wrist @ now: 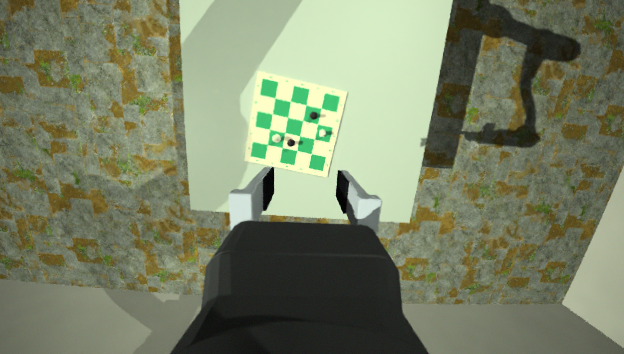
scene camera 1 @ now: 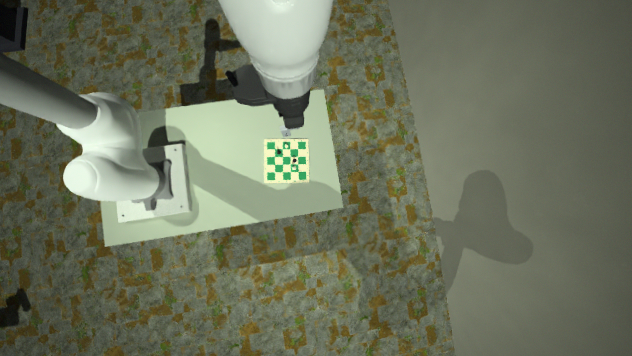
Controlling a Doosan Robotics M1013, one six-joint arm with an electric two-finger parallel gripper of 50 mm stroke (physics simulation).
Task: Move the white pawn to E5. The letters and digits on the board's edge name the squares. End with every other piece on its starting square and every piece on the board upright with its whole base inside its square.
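Frame: origin at the arm's base, x right, y up, z back, level; metres.
Where they show: gripper, fingertip midpoint: (wrist: 305,181) (scene camera 1: 285,125); arm's base, origin of the base link: (scene camera 1: 152,181).
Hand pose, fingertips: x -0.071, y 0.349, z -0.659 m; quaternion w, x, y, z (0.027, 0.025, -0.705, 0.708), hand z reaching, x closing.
Note:
Each offset is from my fingertips to the centre of the thing. Level surfaces: height alone.
The green and cream chessboard {dx +0.033, dy -0.375, dz +0.035 m} (scene camera 1: 279,176) (wrist: 266,103) lies flat, and its edge characters are too small to read. One white piece {dx -0.039, dy -0.356, dz +0.029 m} (scene camera 1: 286,146) (wrist: 322,133) stands on a green square at the middle of one edge. The other white piece {dx +0.073, dy -0.350, dz +0.002 m} (scene camera 1: 294,168) (wrist: 276,138) stands on a green square further in. I cannot tell which is the pawn. A black piece {dx +0.036, dy -0.356, dz -0.004 m} (scene camera 1: 294,160) (wrist: 291,142) stands on the cream square beside the second white piece. Another black piece {dx -0.012, dy -0.356, dz +0.068 m} (scene camera 1: 279,151) (wrist: 313,115) stands on a green square. My gripper (scene camera 1: 285,131) (wrist: 305,181) is open and empty; in the wrist view its tips appear just below the board.
A pale green table top {dy -0.378 m} (scene camera 1: 220,125) (wrist: 390,100) carries the board and the arm's white base plate (scene camera 1: 180,197). Patterned floor (scene camera 1: 300,310) (wrist: 100,200) surrounds the table top. The arm's shadow falls across the table top. A dark object (scene camera 1: 14,30) shows at the upper left in the scene view.

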